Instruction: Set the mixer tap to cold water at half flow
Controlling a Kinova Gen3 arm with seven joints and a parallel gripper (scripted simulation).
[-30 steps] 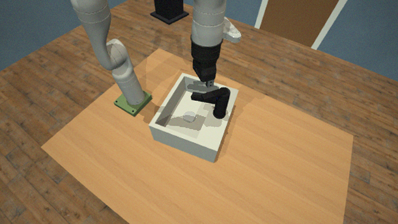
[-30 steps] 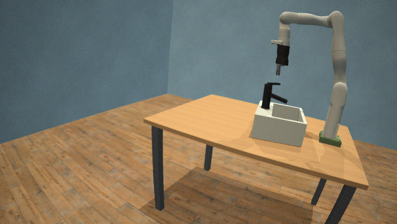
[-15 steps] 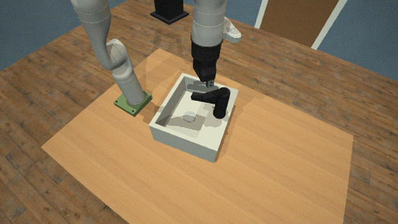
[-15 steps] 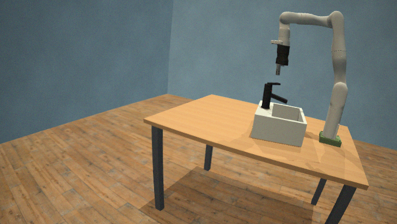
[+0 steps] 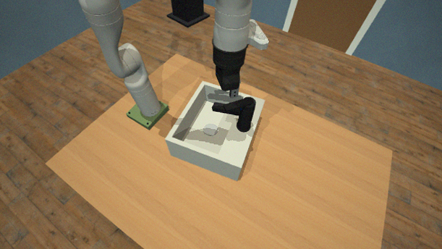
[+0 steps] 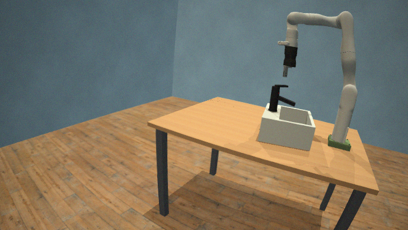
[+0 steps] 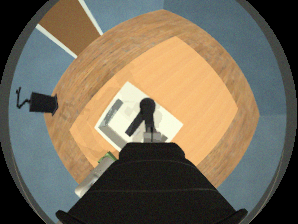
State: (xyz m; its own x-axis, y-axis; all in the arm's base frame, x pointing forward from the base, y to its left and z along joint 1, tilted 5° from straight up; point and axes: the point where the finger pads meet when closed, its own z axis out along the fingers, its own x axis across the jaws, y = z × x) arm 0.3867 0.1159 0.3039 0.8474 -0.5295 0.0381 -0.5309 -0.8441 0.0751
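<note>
My hand is 7 cm above the lever, 2 cm to the right of it and 1 cm short of it. The rest, counted from my hand: black mixer tap 12 cm below, 4 cm to the left, 1 cm ahead; then white basin 31 cm below, 9 cm behind, 2 cm to the left.
</note>
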